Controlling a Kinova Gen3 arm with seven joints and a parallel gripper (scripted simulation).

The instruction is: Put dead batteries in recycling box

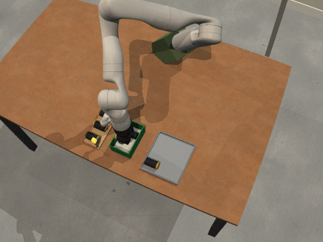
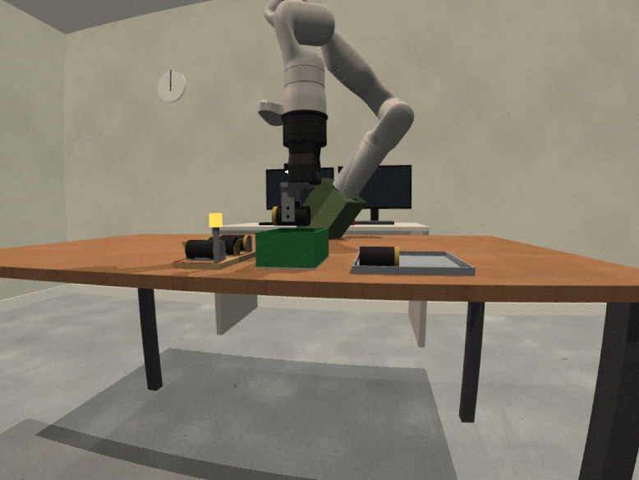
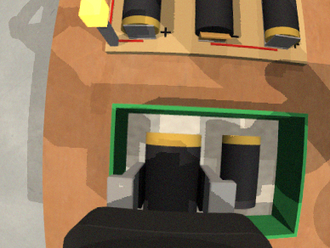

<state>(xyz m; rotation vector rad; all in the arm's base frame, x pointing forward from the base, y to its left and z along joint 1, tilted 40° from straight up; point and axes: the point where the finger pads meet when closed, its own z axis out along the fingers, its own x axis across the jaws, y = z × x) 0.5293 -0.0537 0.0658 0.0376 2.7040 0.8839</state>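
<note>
The green recycling box is 3 cm behind my hand and 8 cm below it. Also, from my hand: grey tray (4 cm behind, 20 cm to the left, 9 cm below).
</note>
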